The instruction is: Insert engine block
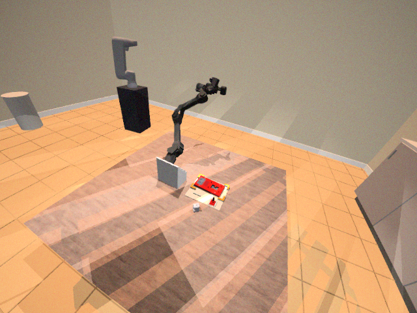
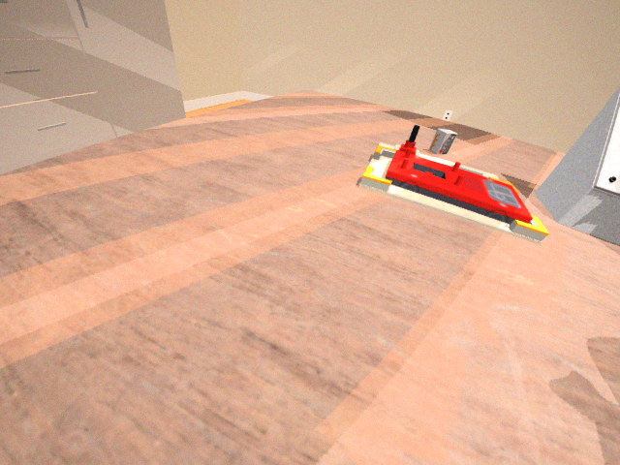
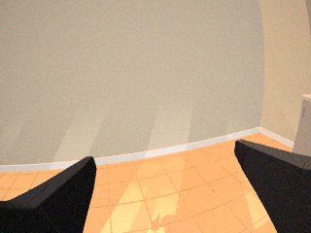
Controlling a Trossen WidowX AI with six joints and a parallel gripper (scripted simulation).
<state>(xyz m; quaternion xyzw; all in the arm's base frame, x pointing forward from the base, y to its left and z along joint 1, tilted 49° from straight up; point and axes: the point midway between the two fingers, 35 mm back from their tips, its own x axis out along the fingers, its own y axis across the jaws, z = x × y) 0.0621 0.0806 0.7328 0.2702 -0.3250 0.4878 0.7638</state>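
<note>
Right now the engine block is 120 mm ahead of my gripper tip, 800 mm to the right of it and 540 mm below it.
</note>
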